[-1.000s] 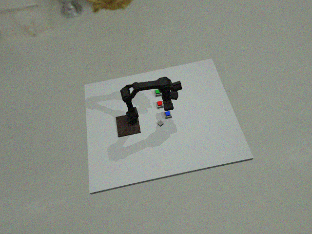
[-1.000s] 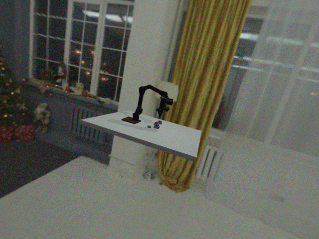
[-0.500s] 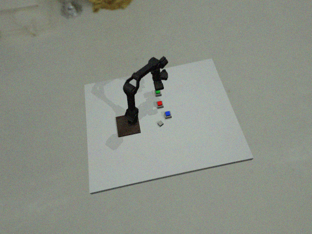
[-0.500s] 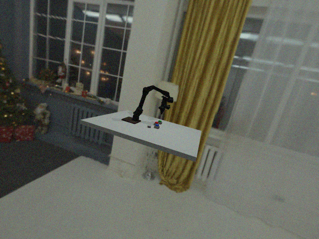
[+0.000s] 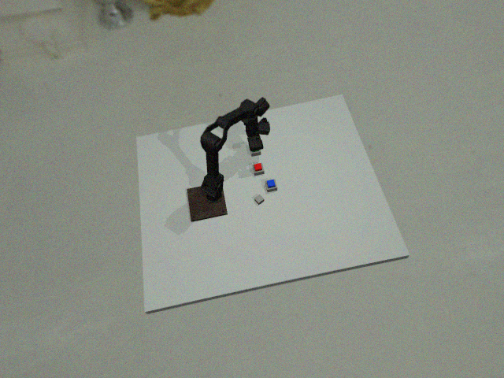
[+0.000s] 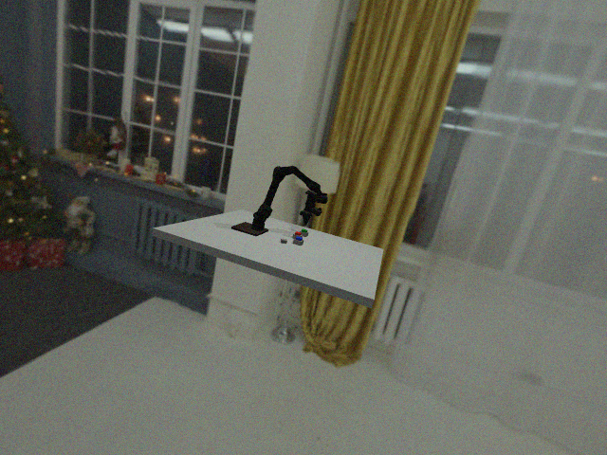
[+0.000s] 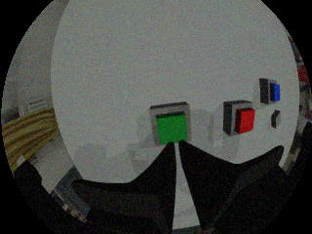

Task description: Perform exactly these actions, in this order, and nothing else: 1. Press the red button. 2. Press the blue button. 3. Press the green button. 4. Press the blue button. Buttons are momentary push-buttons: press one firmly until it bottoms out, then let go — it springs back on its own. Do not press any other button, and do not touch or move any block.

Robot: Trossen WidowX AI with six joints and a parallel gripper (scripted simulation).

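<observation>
My gripper tip is 4 cm above the green button. Round my gripper tip: grey block (3 cm behind, 27 cm to the right, 6 cm below); red button (11 cm to the right, 4 cm below); blue button (4 cm ahead, 21 cm to the right, 4 cm below).
</observation>
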